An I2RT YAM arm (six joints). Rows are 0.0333 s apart.
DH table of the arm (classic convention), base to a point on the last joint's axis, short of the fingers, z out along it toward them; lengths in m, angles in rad. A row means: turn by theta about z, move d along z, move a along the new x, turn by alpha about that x. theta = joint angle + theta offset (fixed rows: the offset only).
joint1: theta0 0  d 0.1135  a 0.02  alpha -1.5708
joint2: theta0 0  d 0  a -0.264  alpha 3.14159
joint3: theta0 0.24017  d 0  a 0.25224  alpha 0
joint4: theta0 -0.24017  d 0  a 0.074  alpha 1.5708
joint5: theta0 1.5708  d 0  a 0  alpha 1.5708
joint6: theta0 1.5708  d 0.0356  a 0  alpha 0
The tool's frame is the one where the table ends.
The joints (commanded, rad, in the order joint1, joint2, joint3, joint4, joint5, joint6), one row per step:
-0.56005 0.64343 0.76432 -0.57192 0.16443 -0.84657
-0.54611 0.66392 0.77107 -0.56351 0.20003 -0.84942
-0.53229 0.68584 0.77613 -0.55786 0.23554 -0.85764
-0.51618 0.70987 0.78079 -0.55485 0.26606 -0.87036
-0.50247 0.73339 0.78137 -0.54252 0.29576 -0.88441
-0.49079 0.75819 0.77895 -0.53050 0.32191 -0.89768
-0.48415 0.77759 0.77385 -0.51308 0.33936 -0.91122
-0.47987 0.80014 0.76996 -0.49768 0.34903 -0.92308
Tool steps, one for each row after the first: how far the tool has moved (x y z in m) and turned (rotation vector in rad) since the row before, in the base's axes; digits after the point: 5 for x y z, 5 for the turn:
0.00391 -0.00151 0.00062 -0.01235 0.01449 -0.01683
0.00416 -0.00152 -0.00046 -0.01308 0.02296 -0.01439
0.00479 -0.00113 -0.00123 -0.01182 0.02937 -0.00538
0.00506 -0.00150 -0.00174 -0.01552 0.02528 -0.00616
0.00523 -0.00167 -0.00310 -0.01165 0.02819 -0.00516
0.00432 -0.00169 -0.00287 -0.01205 0.01938 -0.00227
0.00468 -0.00198 -0.00328 -0.00588 0.02005 0.00147

